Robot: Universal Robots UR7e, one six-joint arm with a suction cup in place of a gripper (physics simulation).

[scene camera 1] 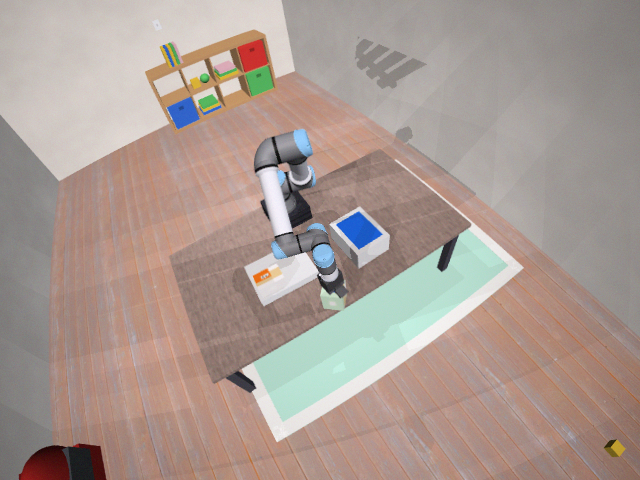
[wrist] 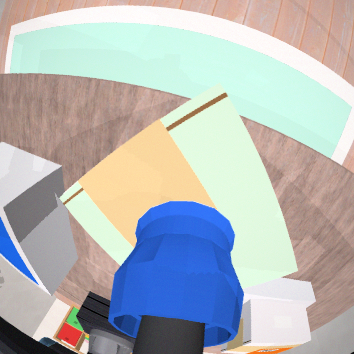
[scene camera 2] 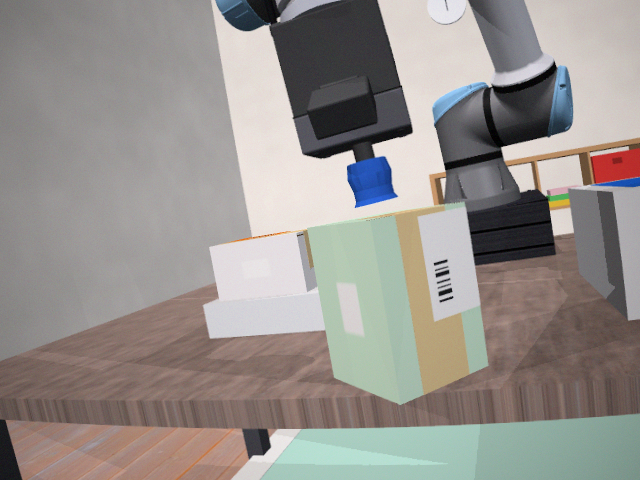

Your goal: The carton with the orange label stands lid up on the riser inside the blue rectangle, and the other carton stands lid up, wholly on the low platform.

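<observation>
The pale green carton (scene camera 1: 332, 301) (scene camera 2: 356, 258) (wrist: 245, 210) stands upright on the table near its front edge, tan tape across its top and a barcode label on one side. My blue suction cup (scene camera 2: 375, 200) (wrist: 185, 215) is close above its top; a narrow gap shows in scene camera 2, and it holds nothing. The arm hides the cup in scene camera 1. The white carton with the orange label (scene camera 1: 264, 275) (scene camera 2: 258, 268) (wrist: 280, 320) lies on the low white platform (scene camera 1: 289, 287) (scene camera 2: 263, 317), label on top. The riser (scene camera 1: 374, 252) (scene camera 2: 591, 227) (wrist: 50, 260) bears the blue rectangle (scene camera 1: 359, 229) (wrist: 15, 256), with no carton on it.
The brown table (scene camera 1: 206, 320) (scene camera 2: 129, 356) carries these things. The arm's black base (scene camera 2: 511, 227) stands behind the green carton. A pale green mat (scene camera 1: 377, 346) lies on the floor under and before the table's front edge. A shelf unit (scene camera 1: 217, 47) stands against the far wall.
</observation>
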